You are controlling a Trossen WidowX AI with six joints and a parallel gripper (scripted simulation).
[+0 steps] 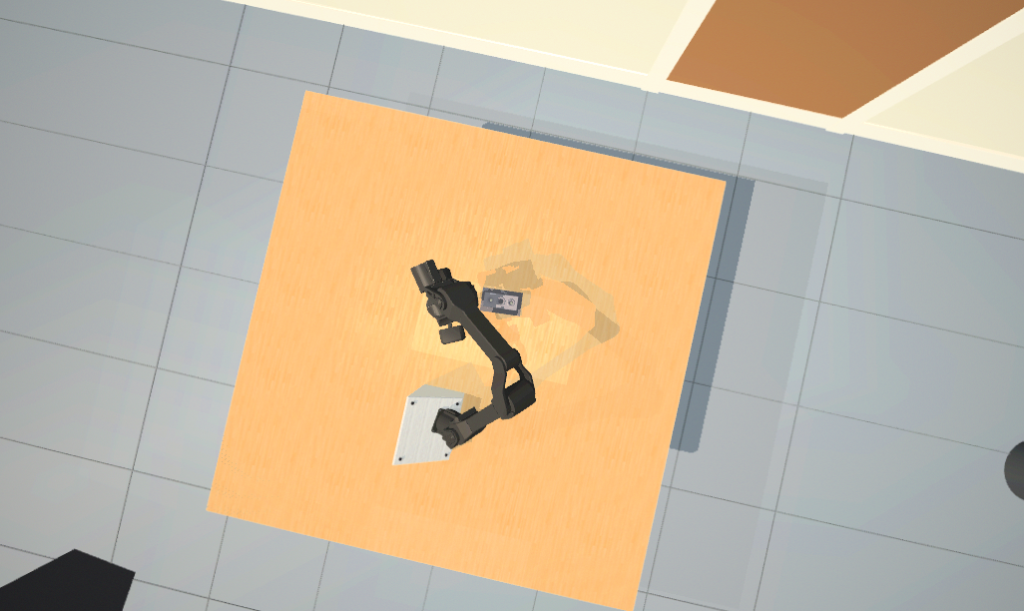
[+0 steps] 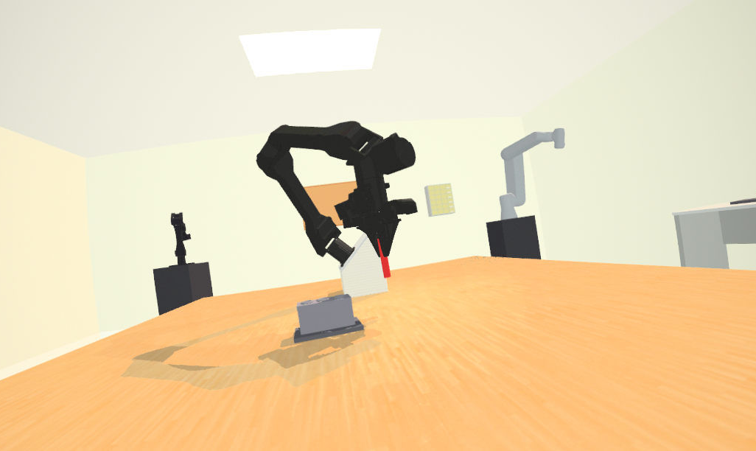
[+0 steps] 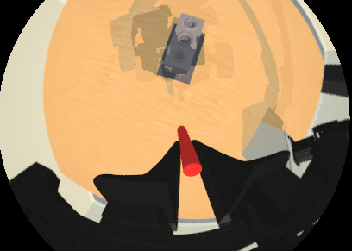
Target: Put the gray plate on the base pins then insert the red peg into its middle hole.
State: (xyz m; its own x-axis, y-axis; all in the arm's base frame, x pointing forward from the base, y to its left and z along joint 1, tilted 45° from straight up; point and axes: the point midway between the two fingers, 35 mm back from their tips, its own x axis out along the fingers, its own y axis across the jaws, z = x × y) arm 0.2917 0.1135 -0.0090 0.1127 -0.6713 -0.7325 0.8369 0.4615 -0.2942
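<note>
The gray plate is 120 mm to the right of my gripper tip, 70 mm below it and 60 mm ahead of it. From my gripper tip the other things lie so: red peg: right at my gripper tip; then base: 120 mm to the right, 110 mm below, 60 mm ahead.
</note>
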